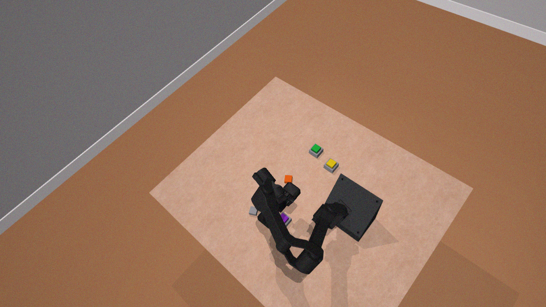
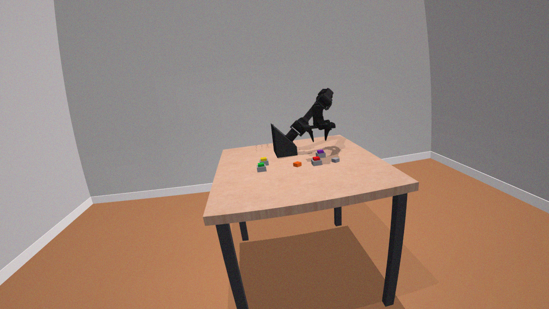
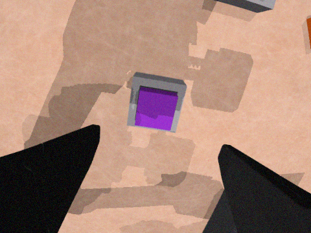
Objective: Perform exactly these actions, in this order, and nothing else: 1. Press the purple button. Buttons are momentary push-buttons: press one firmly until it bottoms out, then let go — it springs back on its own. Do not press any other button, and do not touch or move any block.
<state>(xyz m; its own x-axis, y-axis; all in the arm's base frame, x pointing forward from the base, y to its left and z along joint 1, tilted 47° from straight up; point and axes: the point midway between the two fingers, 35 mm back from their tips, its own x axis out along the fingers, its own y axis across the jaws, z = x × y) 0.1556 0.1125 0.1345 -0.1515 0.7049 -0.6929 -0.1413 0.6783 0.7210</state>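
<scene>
The purple button lies 60 mm below my gripper tip. Also, from my gripper tip: orange block: 120 mm ahead, 140 mm to the right, 80 mm below; red button: 130 mm ahead, 40 mm to the right, 60 mm below; grey block: 120 mm ahead, 70 mm to the left, 80 mm below.
</scene>
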